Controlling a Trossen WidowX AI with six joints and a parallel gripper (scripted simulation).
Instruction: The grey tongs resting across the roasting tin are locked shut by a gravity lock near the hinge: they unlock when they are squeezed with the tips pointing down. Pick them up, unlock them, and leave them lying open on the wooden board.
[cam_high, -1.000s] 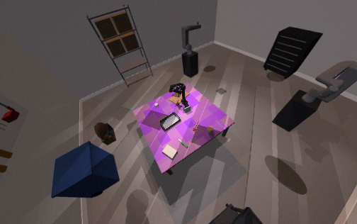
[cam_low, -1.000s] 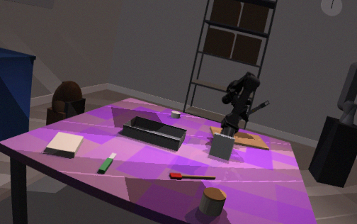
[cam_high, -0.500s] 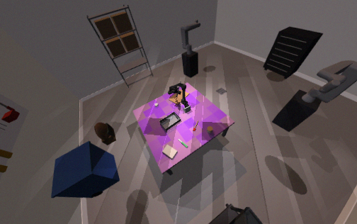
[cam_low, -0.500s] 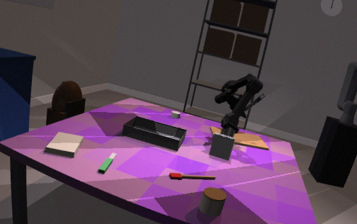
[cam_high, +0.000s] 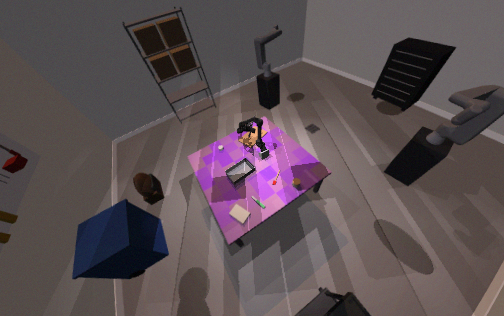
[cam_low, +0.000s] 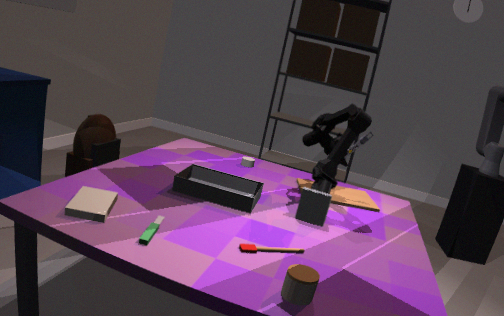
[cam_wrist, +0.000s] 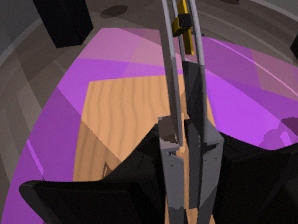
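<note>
Now: the wooden board 150 mm below my gripper tip and 30 mm to the right of it. Round my gripper tip: beige block (800 mm ahead, 720 mm to the left, 140 mm below); roasting tin (490 mm ahead, 320 mm to the left, 130 mm below); red spatula (680 mm to the left, 260 mm ahead, 150 mm below).
</note>
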